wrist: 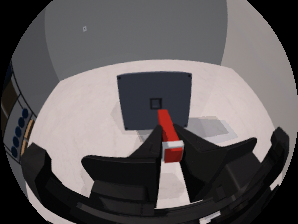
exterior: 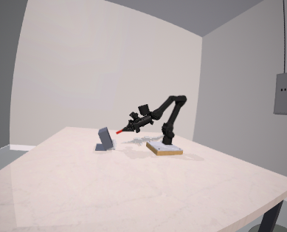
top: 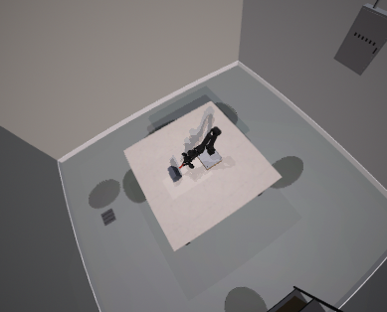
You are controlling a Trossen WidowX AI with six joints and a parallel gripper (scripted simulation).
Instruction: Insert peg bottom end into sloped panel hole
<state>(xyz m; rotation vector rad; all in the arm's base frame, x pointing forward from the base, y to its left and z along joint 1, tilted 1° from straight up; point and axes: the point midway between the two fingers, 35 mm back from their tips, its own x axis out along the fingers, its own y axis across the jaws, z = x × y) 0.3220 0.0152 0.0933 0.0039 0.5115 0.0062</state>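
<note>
The panel lies 100 mm ahead of my gripper tip, 50 mm below it and 10 mm to the left of it. Round my gripper tip: peg (10 mm behind, 10 mm above).
</note>
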